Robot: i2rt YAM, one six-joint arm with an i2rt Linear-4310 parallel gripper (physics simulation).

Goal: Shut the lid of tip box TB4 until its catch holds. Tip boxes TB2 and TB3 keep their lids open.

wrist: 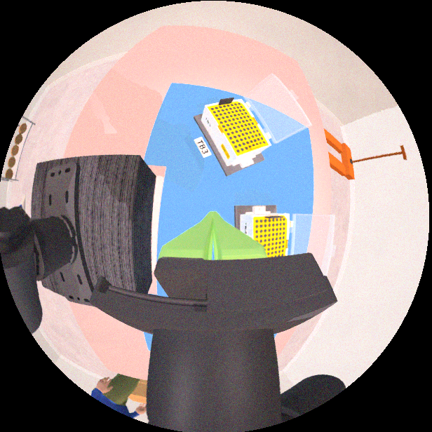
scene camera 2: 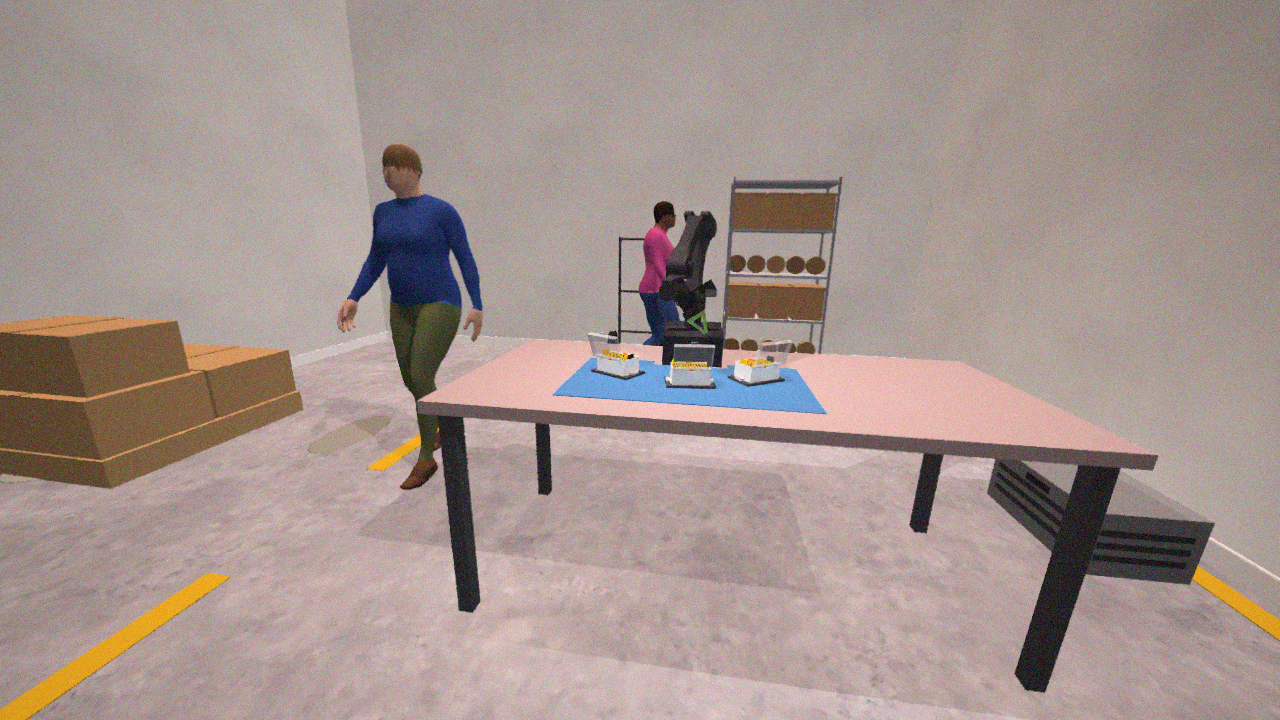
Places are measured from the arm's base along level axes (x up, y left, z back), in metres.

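Pixels of known places: gripper, fingertip midpoint: (scene camera 2: 706,333); arm's base, link origin: (scene camera 2: 692,328).
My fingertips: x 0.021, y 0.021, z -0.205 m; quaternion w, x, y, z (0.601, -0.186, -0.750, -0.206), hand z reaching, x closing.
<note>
For each thing: its top centre in the pictures, then the offset to it from my fingertips. "spot": a spot on its surface instead. Level surfaces: height alone.
- Tip box TB4, top centre: (scene camera 2: 689,362) dx -0.074, dy -0.066, dz -0.114 m
- Tip box TB3, top centre: (scene camera 2: 755,359) dx -0.074, dy +0.159, dz -0.062 m
- Tip box TB2, surface spot: (scene camera 2: 618,361) spot: dx -0.078, dy -0.297, dz -0.097 m
- blue mat, surface height: dx -0.141 m
- pink table, surface height: dx -0.143 m
Tip box TB4 (scene camera 2: 690,374) (wrist: 270,235) is the middle box; its clear lid (scene camera 2: 693,353) (wrist: 311,232) stands open, and the gripper body hides the box's lower end in the wrist view. Tip box TB3 (scene camera 2: 757,370) (wrist: 237,127) has its clear lid (wrist: 280,112) open. Tip box TB2 (scene camera 2: 617,363) also stands with its lid raised in the scene view; it does not show in the wrist view. My gripper (scene camera 2: 704,329) (wrist: 212,216) is shut, with its green fingertips together and nothing seen between them. It hangs above the mat, left of TB4 in the wrist view, apart from the lids.
The boxes stand on a blue mat (scene camera 2: 733,399) (wrist: 175,120) on the pink table (scene camera 2: 895,394) (wrist: 200,50). The dark robot base (wrist: 110,225) stands at the mat's left in the wrist view. A person in blue (scene camera 2: 416,250) is left of the table; one in pink (scene camera 2: 656,255) is behind the arm.
</note>
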